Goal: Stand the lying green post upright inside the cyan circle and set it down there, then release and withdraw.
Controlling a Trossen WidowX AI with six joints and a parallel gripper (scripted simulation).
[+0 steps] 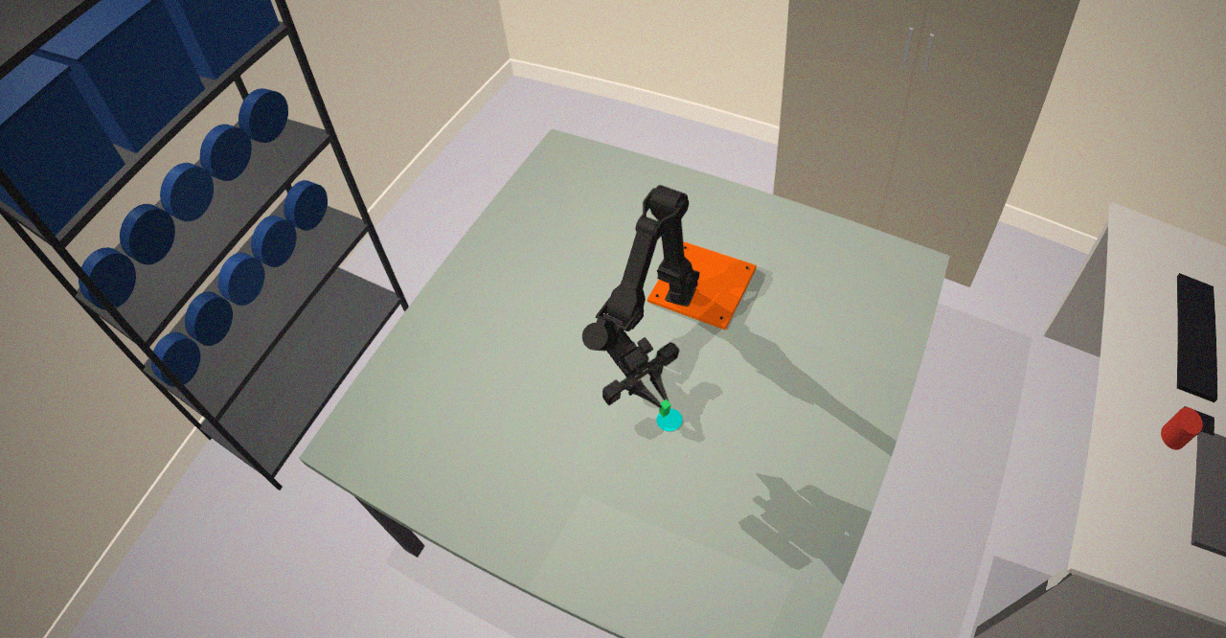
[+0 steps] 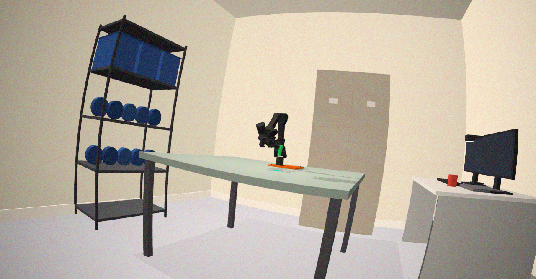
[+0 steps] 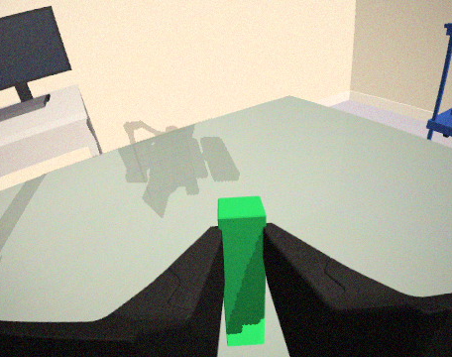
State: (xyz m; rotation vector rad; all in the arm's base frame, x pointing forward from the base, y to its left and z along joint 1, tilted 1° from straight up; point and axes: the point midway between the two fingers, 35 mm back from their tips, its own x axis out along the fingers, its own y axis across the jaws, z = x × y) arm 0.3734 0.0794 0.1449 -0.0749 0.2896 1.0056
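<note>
Now: gripper tip 40 mm past the cyan circle, 10 mm to the left of it and 150 mm above it. Round my gripper tip: green post: 20 mm below.
</note>
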